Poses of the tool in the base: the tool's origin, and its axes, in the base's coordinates. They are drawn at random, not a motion.
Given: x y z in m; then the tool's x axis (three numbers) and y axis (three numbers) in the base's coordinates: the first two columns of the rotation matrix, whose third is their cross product.
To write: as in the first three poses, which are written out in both.
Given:
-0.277, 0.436, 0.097, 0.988, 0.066, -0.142, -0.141, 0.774, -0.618
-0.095, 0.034, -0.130, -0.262, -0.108, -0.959, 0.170, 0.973, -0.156
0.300, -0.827, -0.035, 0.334, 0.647, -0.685, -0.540, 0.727, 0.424
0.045, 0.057, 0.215, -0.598, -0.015, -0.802, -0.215, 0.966, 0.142
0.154, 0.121, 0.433, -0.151, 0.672, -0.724, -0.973, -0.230, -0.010
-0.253, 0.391, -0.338, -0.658, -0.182, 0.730, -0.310, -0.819, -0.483
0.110, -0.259, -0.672, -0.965, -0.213, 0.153, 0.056, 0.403, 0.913
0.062, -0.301, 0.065, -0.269, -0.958, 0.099, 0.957, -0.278, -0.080
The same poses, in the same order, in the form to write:
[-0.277, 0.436, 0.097], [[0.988, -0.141, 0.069], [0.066, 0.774, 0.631], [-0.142, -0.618, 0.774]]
[-0.095, 0.034, -0.130], [[-0.262, 0.170, 0.950], [-0.108, 0.973, -0.204], [-0.959, -0.156, -0.237]]
[0.300, -0.827, -0.035], [[0.334, -0.540, 0.772], [0.647, 0.727, 0.228], [-0.685, 0.424, 0.592]]
[0.045, 0.057, 0.215], [[-0.598, -0.215, 0.773], [-0.015, 0.966, 0.257], [-0.802, 0.142, -0.581]]
[0.154, 0.121, 0.433], [[-0.151, -0.973, -0.173], [0.672, -0.230, 0.703], [-0.724, -0.010, 0.689]]
[-0.253, 0.391, -0.338], [[-0.658, -0.310, 0.686], [-0.182, -0.819, -0.544], [0.730, -0.483, 0.482]]
[0.110, -0.259, -0.672], [[-0.965, 0.056, -0.256], [-0.213, 0.403, 0.890], [0.153, 0.913, -0.377]]
[0.062, -0.301, 0.065], [[-0.269, 0.957, 0.104], [-0.958, -0.278, 0.073], [0.099, -0.080, 0.992]]

